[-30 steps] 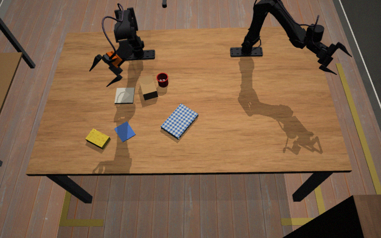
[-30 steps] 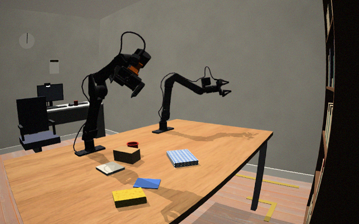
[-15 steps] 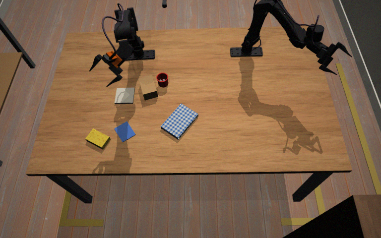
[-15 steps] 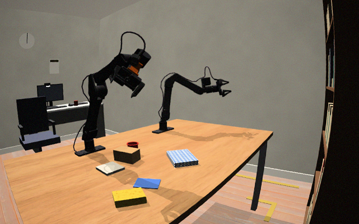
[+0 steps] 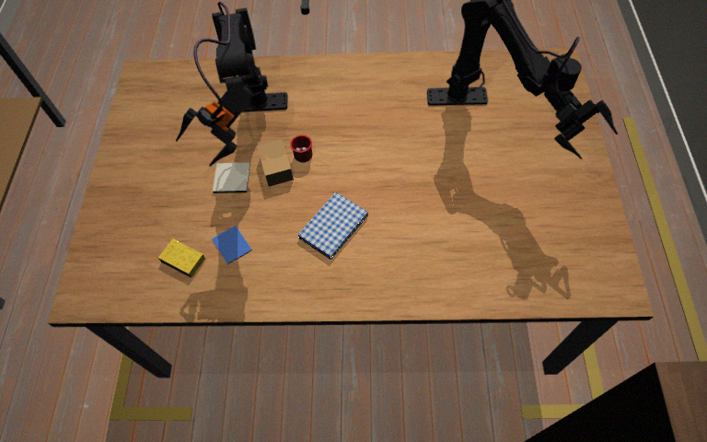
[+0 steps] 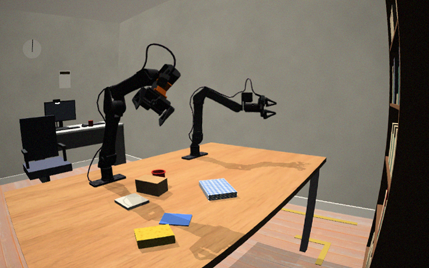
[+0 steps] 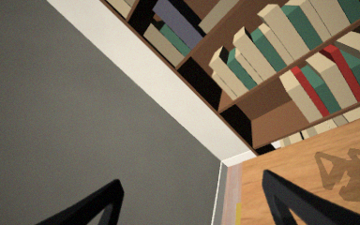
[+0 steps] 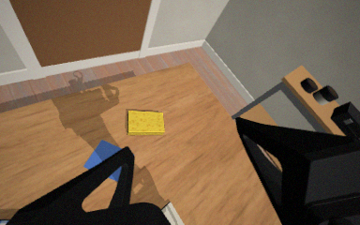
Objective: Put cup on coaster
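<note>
Now: right hand 320 mm above the red cup, 240 mm past it and 210 mm to the right of it. Round my right hand: yellow sponge 330 mm below, 130 mm ahead, 120 mm to the right; coaster 340 mm below, 160 mm behind, 10 mm to the right; flat blue square 350 mm below, 80 mm ahead, 20 mm to the left.
</note>
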